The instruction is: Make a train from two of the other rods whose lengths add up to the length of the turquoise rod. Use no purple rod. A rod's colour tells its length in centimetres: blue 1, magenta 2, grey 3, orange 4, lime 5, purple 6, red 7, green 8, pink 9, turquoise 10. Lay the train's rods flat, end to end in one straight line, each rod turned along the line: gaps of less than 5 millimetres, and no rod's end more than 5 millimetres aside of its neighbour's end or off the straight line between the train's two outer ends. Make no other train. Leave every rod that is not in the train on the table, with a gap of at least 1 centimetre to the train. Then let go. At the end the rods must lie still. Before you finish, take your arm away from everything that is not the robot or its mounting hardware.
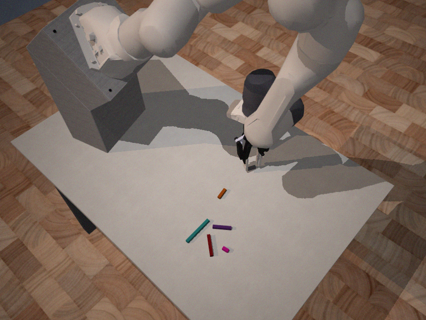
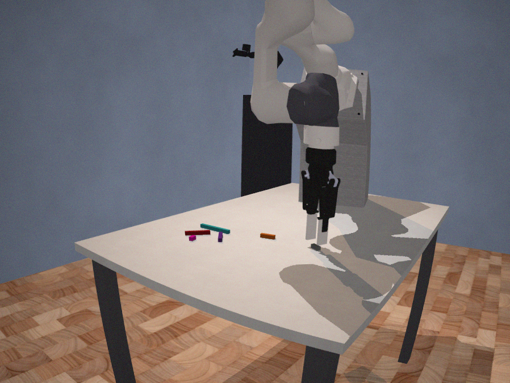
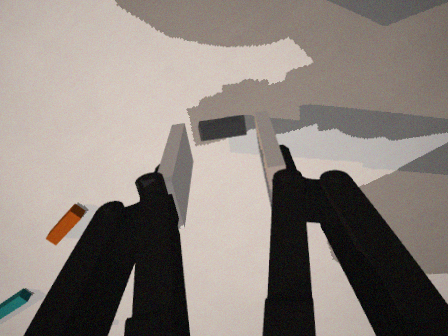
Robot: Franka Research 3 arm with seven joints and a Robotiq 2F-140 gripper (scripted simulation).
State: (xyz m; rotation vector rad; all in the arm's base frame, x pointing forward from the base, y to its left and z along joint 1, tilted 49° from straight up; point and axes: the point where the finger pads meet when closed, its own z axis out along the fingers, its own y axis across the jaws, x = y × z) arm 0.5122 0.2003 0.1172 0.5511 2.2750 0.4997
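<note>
My gripper is now 50 mm above the grey rod. Round my hand: turquoise rod 60 mm ahead, 300 mm to the right, 50 mm below; purple rod 110 mm ahead, 230 mm to the right, 50 mm below; orange rod 10 mm ahead, 150 mm to the right, 50 mm below.
</note>
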